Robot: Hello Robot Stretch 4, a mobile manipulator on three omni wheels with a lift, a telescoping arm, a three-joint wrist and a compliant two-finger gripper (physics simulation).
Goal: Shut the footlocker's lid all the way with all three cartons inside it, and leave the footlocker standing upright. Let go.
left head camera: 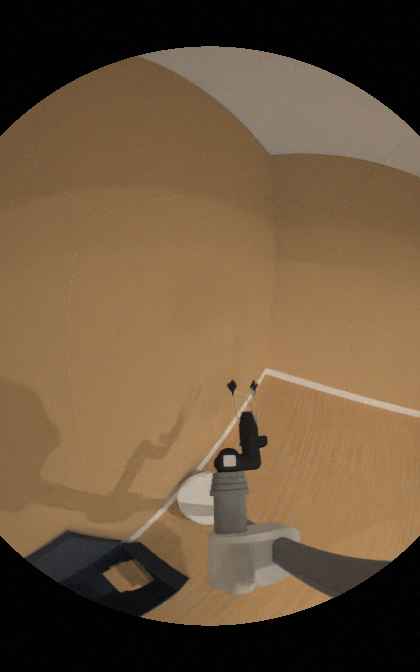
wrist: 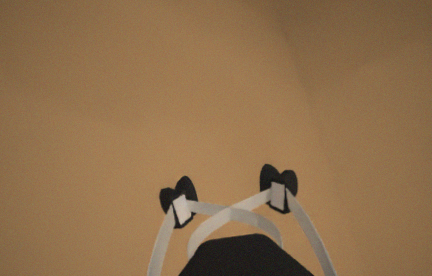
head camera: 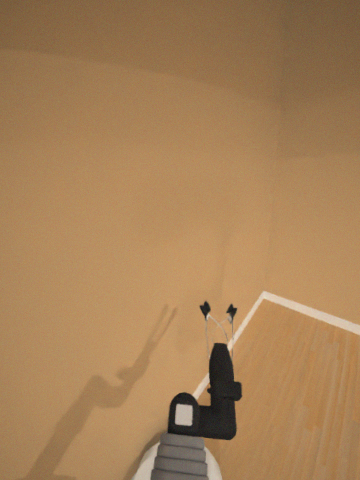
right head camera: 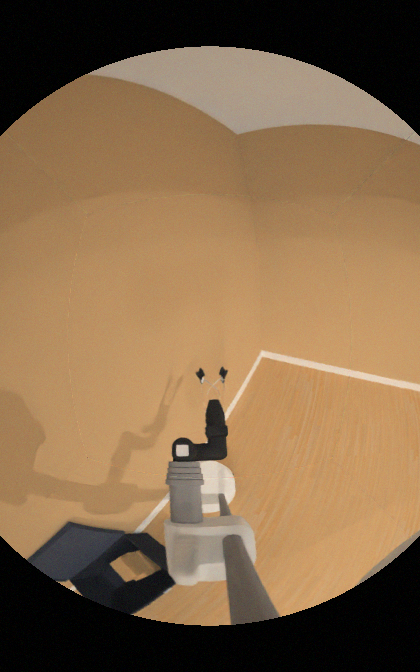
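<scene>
The dark blue footlocker (left head camera: pixel 170 570) (right head camera: pixel 107 600) stands on the floor at the lower left of both side head views, cut off by the view's edge. Its lid (left head camera: pixel 75 552) (right head camera: pixel 80 547) is open, tilted back toward the wall. Tan cartons (left head camera: pixel 125 576) (right head camera: pixel 134 566) lie inside, close together; I cannot tell how many. The footlocker does not show in the head or wrist view. My gripper (head camera: pixel 218 311) (left head camera: pixel 243 386) (right head camera: pixel 212 374) (wrist: pixel 227 185) is open and empty, its two fingertips apart, raised in front of the wall and well away from the footlocker.
A tan wall (head camera: pixel 125 200) (wrist: pixel 100 100) fills much of the views and meets a second wall at a corner. White baseboard (head camera: pixel 310 312) (left head camera: pixel 340 393) runs along both walls. The wooden floor (head camera: pixel 300 400) (right head camera: pixel 320 450) lies to the right. My white round base part (left head camera: pixel 194 500) is near the wall.
</scene>
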